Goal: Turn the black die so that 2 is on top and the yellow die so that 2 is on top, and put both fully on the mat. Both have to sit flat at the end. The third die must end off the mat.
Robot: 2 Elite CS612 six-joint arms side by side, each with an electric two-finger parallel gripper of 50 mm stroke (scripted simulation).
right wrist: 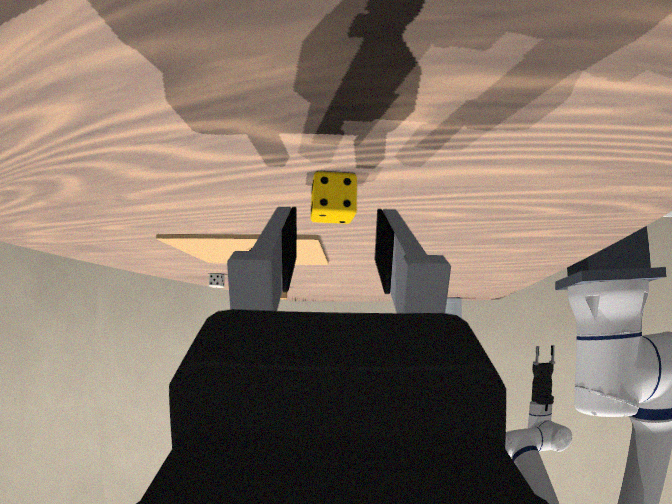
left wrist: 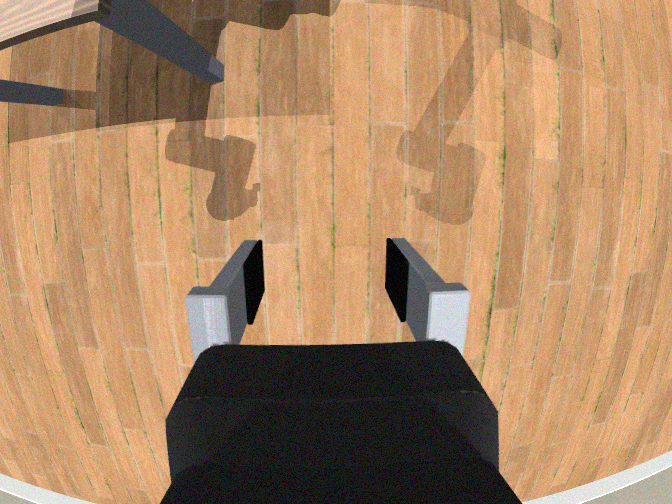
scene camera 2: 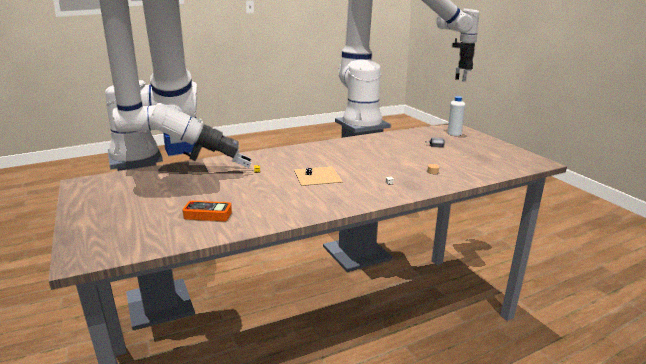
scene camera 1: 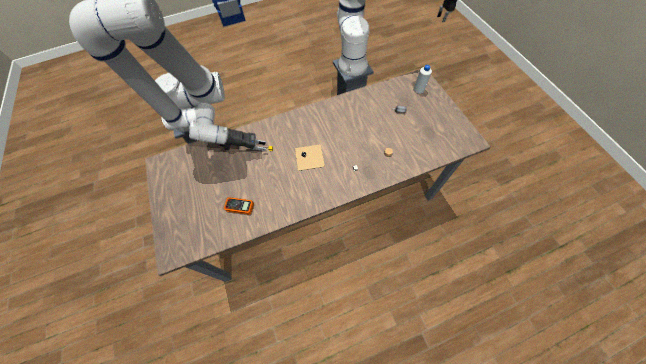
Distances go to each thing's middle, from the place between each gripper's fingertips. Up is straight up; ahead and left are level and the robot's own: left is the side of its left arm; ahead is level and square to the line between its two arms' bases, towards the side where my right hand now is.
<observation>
Now: right hand (scene camera 2: 250, 163) 1 cm short of the yellow die (right wrist: 333, 195), 4 cm to the right of it and 3 cm above it. Also, from my right hand: tan mat (right wrist: 213, 248): 14 cm ahead, 21 cm to the left, 4 cm below.
My left gripper is now 53 cm short of the tan mat, 111 cm to the left of it and 17 cm above it. Round my left hand: yellow die (40 cm ahead, 128 cm to the right, 17 cm below).
</observation>
